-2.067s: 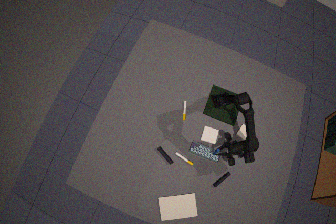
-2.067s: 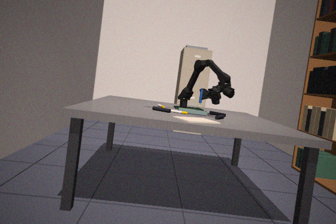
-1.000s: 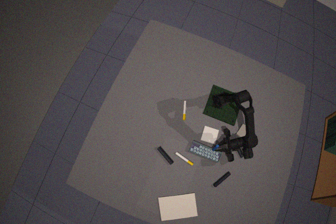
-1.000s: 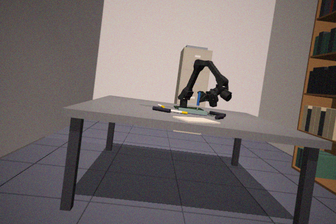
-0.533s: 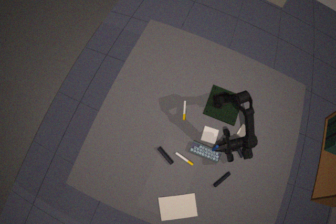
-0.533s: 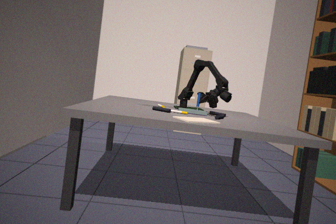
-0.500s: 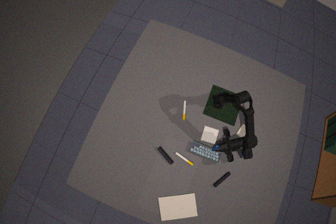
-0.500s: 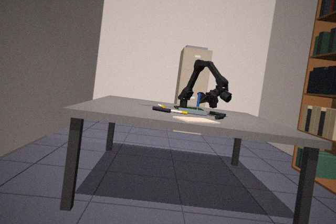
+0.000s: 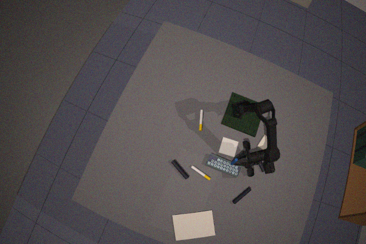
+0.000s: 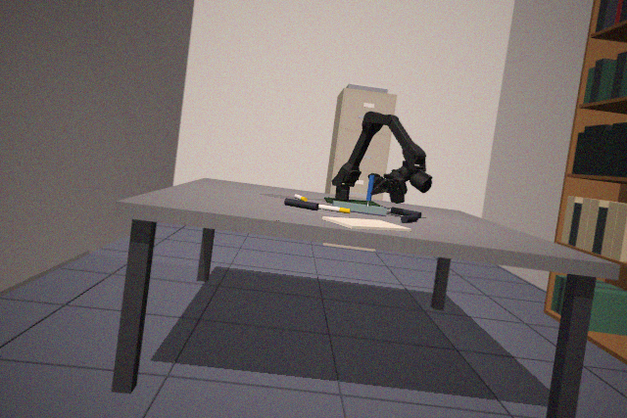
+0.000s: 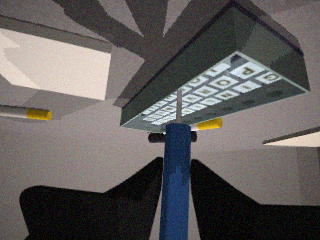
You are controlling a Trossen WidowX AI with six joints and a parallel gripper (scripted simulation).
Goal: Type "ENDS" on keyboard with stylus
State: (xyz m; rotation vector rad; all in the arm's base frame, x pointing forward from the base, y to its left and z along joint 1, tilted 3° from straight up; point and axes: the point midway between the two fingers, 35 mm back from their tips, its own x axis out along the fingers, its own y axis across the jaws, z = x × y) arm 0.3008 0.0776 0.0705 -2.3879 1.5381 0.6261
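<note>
Now: gripper tip 10 mm above the stylus. Round my gripper tip: white paper sheet (380 mm ahead, 80 mm to the right, 70 mm below); then white notepad (100 mm behind, 70 mm below, 40 mm to the right); then grey stylus tip (50 mm below).
</note>
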